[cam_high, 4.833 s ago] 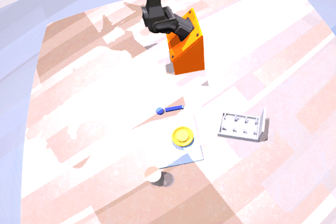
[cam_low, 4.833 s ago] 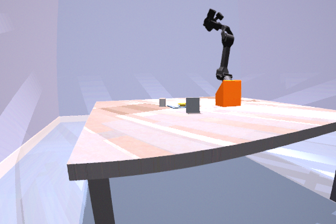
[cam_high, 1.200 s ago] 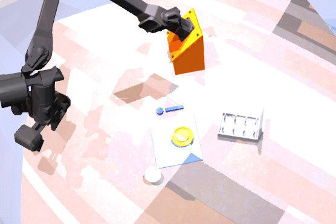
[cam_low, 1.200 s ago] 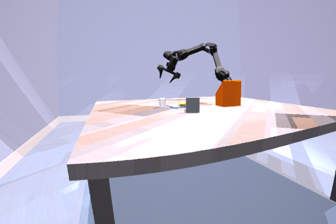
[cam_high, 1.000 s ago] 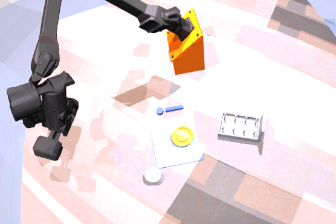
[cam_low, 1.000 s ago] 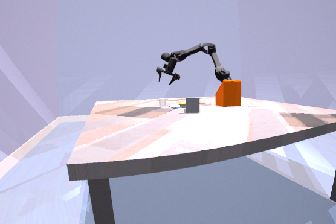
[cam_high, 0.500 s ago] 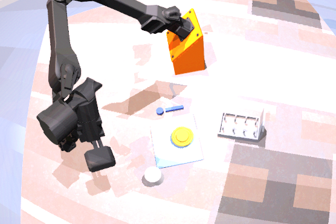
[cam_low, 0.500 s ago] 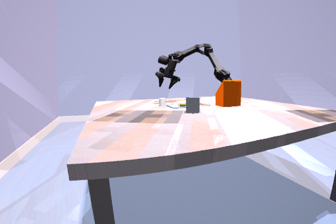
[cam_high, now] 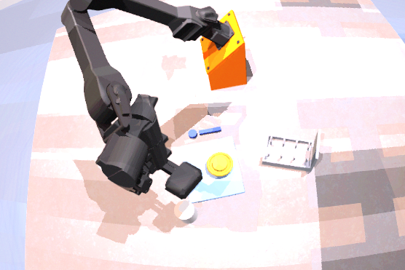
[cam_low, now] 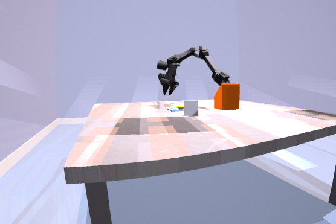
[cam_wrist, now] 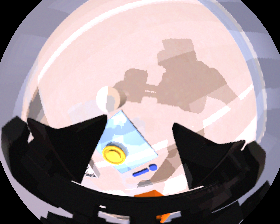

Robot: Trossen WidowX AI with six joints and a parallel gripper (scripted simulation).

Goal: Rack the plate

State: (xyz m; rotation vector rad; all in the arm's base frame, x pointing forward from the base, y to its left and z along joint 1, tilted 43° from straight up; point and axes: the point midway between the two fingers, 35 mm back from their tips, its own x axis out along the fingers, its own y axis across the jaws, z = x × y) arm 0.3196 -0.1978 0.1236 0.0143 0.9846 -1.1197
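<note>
Right now the yellow plate is 13 cm to the left of my gripper tip, 7 cm below it and 4 cm behind it. Round my gripper tip: light blue mat 11 cm to the left, 9 cm below, 4 cm behind; then blue spoon 14 cm behind, 11 cm to the left, 9 cm below; then white cup 6 cm below, 6 cm ahead, 3 cm to the left.
</note>
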